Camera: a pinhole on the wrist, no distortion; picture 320 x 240 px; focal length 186.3 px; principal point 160.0 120.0 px. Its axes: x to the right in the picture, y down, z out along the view. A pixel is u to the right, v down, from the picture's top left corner.
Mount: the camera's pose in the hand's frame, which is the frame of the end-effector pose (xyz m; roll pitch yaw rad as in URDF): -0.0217 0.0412 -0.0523 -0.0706 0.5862 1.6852
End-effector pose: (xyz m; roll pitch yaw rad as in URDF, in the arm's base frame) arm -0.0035 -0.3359 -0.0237 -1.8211 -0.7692 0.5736
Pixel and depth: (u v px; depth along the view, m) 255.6 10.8 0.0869
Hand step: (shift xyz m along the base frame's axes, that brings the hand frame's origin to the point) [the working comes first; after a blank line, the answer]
In the camera's frame: 0.0446 -0.0509 0.0869

0.1014 0.0243 -0.0833
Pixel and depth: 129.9 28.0 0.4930
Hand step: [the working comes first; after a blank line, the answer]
In the camera's frame: -0.0797 -0.2435 0.4930

0.1337 0.4837 -0.1564
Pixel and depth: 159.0 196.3 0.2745
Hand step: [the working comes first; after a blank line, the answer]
In the camera's frame: -0.0015 0.1124 0.2745

-0.0469 0.1153 -0.2669
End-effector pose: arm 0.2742 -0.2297 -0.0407 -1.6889 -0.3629 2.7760
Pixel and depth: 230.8 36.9 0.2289
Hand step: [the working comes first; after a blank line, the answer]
In the camera's frame: 0.0870 -0.1021 0.2289

-0.1454 -0.0143 -0.2306
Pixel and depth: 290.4 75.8 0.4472
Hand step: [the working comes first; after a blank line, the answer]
In the camera's frame: 0.3130 -0.1061 0.4472

-0.2147 -0.0094 -0.5371
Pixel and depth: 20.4 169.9 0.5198
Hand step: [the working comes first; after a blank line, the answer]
In the camera's frame: -0.3895 0.1392 0.5198

-0.0582 -0.6045 -0.1124
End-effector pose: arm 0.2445 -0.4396 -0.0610 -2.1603 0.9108 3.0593
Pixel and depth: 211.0 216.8 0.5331
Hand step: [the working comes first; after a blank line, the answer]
In the camera's frame: 0.1459 0.2770 0.5331

0.6260 -0.0692 -0.0078
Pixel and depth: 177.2 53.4 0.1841
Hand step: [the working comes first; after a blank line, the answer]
In the camera's frame: 0.0170 -0.0658 0.1841

0.1400 0.0010 -0.1299
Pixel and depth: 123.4 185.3 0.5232
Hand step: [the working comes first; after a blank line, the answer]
In the camera's frame: -0.1028 0.1834 0.5232

0.4662 -0.2783 -0.0461
